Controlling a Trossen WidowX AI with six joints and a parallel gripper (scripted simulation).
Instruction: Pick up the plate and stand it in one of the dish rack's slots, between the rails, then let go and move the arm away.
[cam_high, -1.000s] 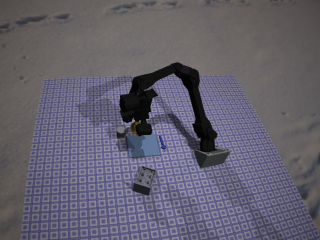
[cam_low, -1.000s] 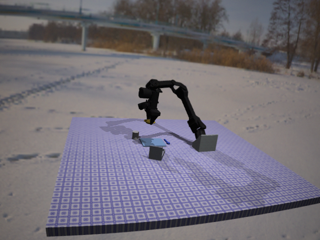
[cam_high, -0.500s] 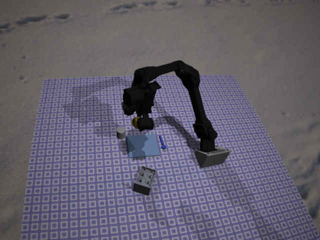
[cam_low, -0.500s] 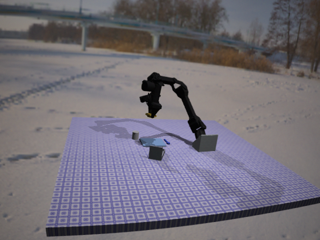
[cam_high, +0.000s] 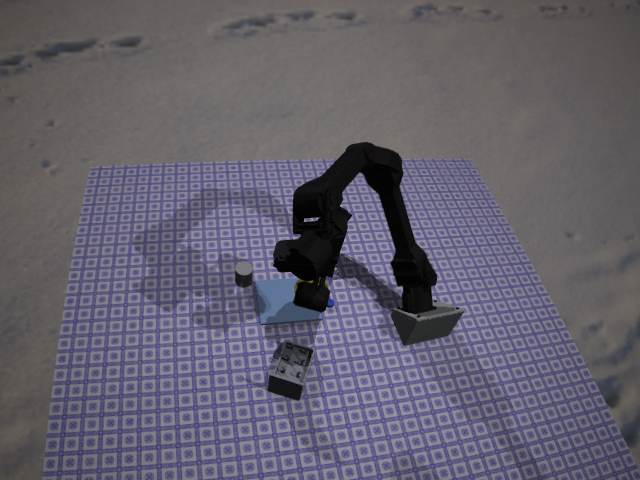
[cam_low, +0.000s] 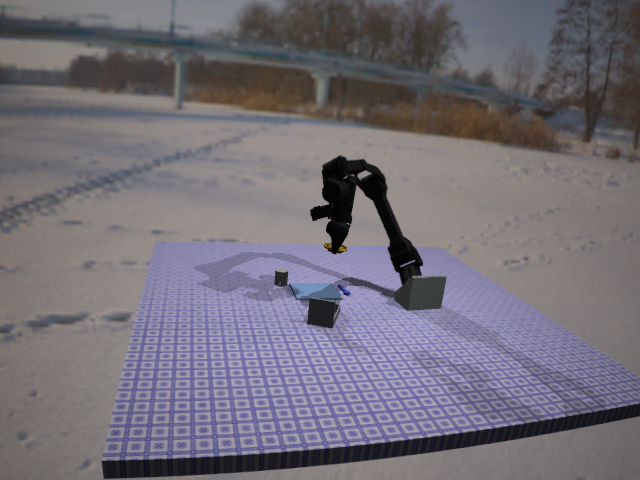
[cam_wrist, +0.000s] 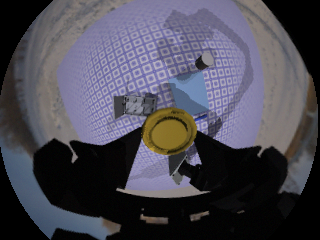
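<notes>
My gripper tip is now 150 mm above the grey dish rack, 80 mm to the right of it and 50 mm short of it. Round my gripper tip: blue spoon: 170 mm below, 100 mm behind, 90 mm to the right; light blue mat: 170 mm below, 110 mm to the right; yellow plate: 10 mm above.
</notes>
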